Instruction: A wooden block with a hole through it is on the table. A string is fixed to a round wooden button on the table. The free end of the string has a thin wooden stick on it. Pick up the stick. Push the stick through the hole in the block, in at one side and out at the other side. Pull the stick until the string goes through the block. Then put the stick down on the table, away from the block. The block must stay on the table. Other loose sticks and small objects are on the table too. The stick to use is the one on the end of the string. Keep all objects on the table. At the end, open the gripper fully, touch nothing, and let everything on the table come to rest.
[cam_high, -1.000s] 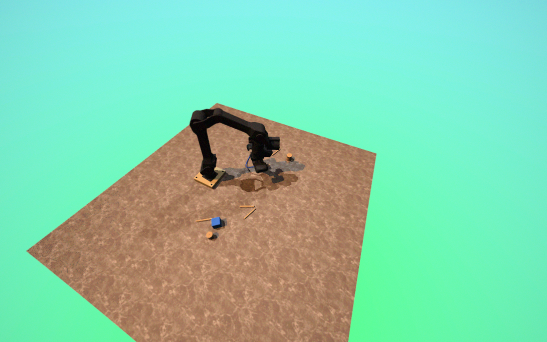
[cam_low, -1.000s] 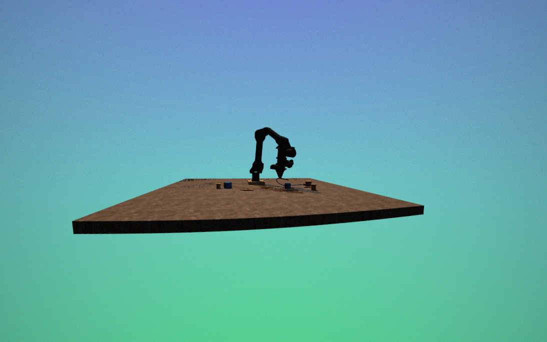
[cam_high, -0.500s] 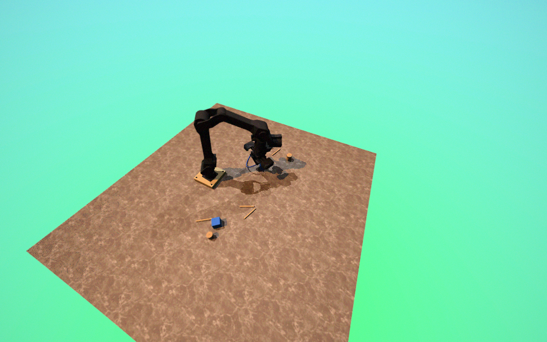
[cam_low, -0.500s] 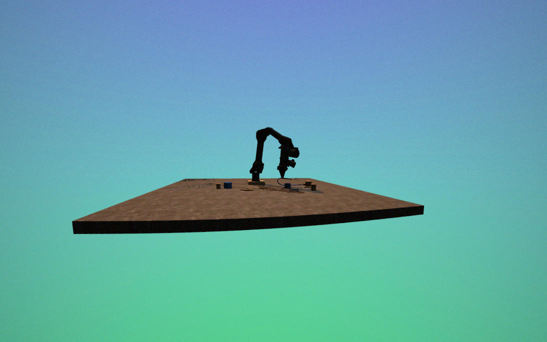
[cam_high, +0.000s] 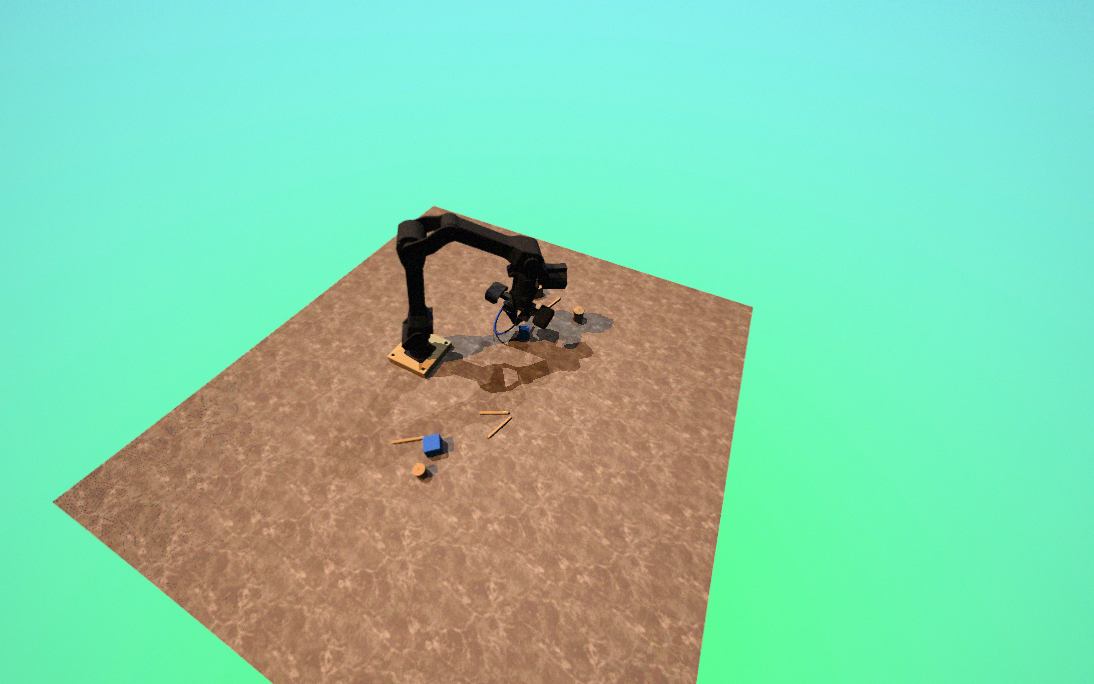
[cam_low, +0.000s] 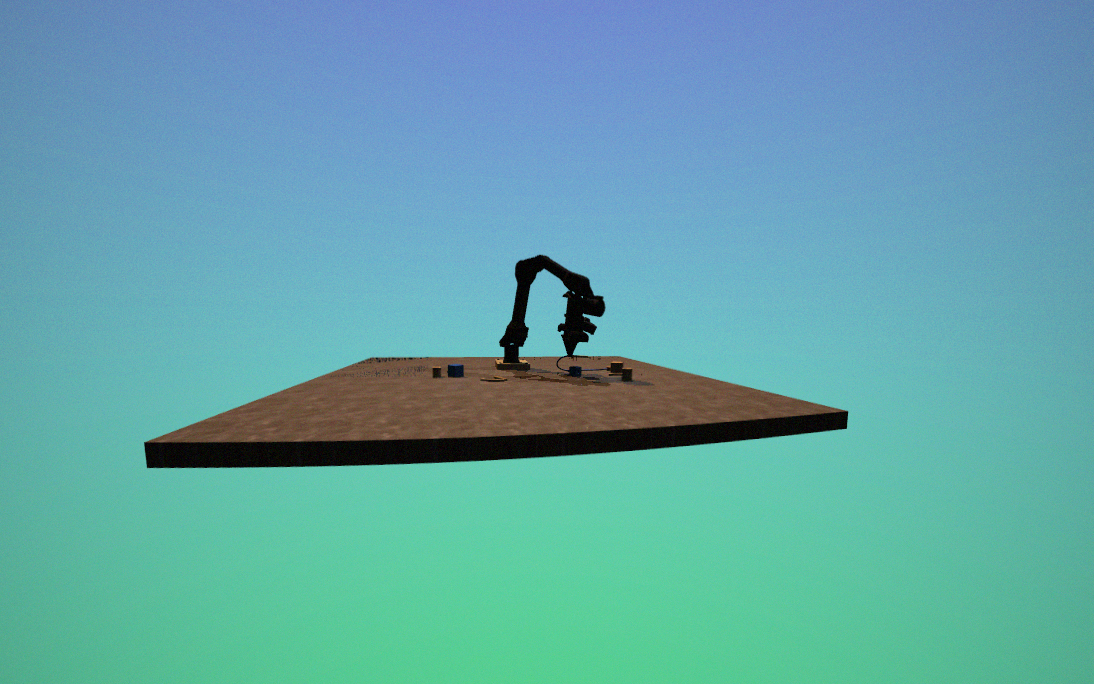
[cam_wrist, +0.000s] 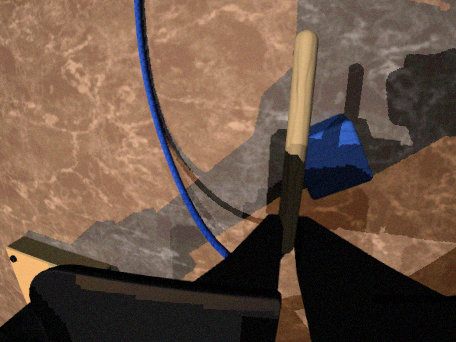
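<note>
My gripper tip is now 50 mm above the blue block, 20 mm to the right of it and 20 mm short of it. The rest, counted from my gripper tip: round wooden button 190 mm to the left, 120 mm behind, 60 mm below; small wooden cylinder 170 mm to the left, 120 mm ahead, 50 mm below.
</note>
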